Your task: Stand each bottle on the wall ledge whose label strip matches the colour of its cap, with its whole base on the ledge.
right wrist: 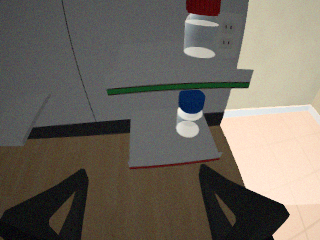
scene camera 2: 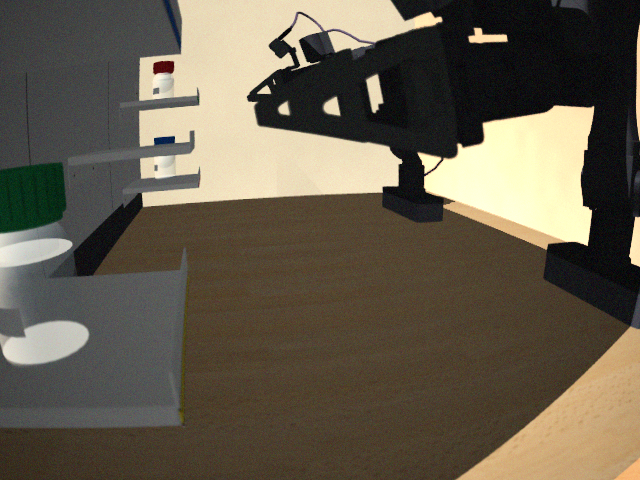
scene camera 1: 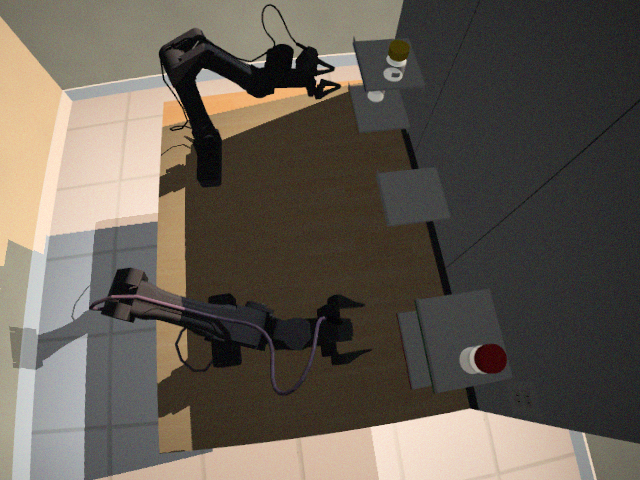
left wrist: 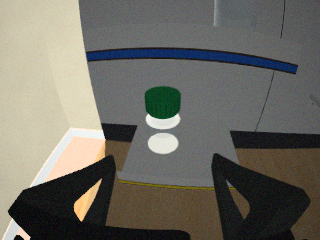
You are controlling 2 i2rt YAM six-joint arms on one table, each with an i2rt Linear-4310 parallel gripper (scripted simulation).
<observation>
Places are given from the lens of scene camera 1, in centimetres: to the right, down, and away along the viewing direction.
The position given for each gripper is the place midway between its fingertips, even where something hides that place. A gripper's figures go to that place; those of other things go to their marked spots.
left gripper (scene camera 1: 337, 77): 6, -51, 110
yellow-capped bottle (scene camera 1: 398, 52): 21, -49, 90
red-capped bottle (scene camera 1: 491, 358): 32, 22, 64
ledge (scene camera 1: 412, 196): 26, -12, 98
ledge (scene camera 1: 371, 54): 16, -56, 104
The marked spots on the yellow-capped bottle and the red-capped bottle are 77 cm apart.
</observation>
